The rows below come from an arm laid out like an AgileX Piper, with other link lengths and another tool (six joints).
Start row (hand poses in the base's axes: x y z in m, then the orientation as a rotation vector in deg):
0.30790, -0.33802, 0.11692, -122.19, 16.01, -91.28
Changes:
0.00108, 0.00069, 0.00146, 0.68, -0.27, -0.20
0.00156, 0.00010, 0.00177, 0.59, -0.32, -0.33
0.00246, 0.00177, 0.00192, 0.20, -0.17, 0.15
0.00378, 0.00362, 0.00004, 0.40, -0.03, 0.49
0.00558, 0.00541, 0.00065, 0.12, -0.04, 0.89
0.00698, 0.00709, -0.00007, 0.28, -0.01, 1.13
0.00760, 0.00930, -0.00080, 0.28, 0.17, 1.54
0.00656, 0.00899, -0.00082, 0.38, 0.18, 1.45
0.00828, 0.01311, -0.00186, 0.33, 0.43, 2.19
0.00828, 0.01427, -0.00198, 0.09, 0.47, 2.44
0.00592, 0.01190, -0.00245, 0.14, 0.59, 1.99
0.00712, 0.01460, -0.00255, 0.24, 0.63, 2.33
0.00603, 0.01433, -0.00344, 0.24, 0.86, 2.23
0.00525, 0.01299, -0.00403, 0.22, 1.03, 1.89
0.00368, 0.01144, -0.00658, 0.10, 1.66, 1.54
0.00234, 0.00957, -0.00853, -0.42, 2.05, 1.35
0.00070, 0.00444, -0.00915, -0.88, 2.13, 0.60
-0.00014, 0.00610, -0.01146, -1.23, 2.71, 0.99
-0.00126, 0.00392, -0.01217, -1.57, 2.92, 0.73
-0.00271, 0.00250, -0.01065, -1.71, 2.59, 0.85
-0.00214, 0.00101, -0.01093, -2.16, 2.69, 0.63
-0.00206, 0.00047, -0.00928, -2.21, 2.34, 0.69
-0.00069, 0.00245, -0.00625, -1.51, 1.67, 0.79
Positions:
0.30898, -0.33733, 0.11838, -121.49, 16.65, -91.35
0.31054, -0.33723, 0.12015, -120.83, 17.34, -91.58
0.31300, -0.33546, 0.12207, -120.51, 17.27, -91.57
0.31678, -0.33184, 0.12211, -120.10, 17.02, -91.13
0.32236, -0.32643, 0.12276, -119.82, 16.12, -90.60
0.32934, -0.31934, 0.12269, -119.40, 15.10, -89.83
0.33694, -0.31004, 0.12189, -119.05, 13.71, -88.64
0.34350, -0.30105, 0.12107, -118.63, 12.50, -87.45
0.35178, -0.28794, 0.11921, -118.29, 10.57, -85.59
0.36006, -0.27367, 0.11723, -118.08, 8.25, -83.62
0.36598, -0.26177, 0.11478, -117.98, 6.50, -81.78
0.37310, -0.24717, 0.11223, -117.72, 4.50, -79.66
0.37913, -0.23284, 0.10879, -117.61, 2.72, -77.36
0.38438, -0.21985, 0.10476, -117.67, 1.37, -75.10
0.38806, -0.20841, 0.09818, -118.29, 0.60, -72.44
0.39040, -0.19884, 0.08965, -119.60, -0.12, -69.60
0.39110, -0.19440, 0.08050, -121.49, -0.30, -67.21
0.39096, -0.18830, 0.06904, -123.89, -0.84, -64.01
0.38970, -0.18438, 0.05687, -126.70, -1.20, -60.74
0.38699, -0.18188, 0.04622, -129.37, -1.91, -57.73
0.38485, -0.18087, 0.03529, -132.49, -2.57, -54.73
0.38279, -0.18040, 0.02601, -135.42, -3.48, -52.04
0.38210, -0.17795, 0.01976, -137.35, -4.45, -49.92

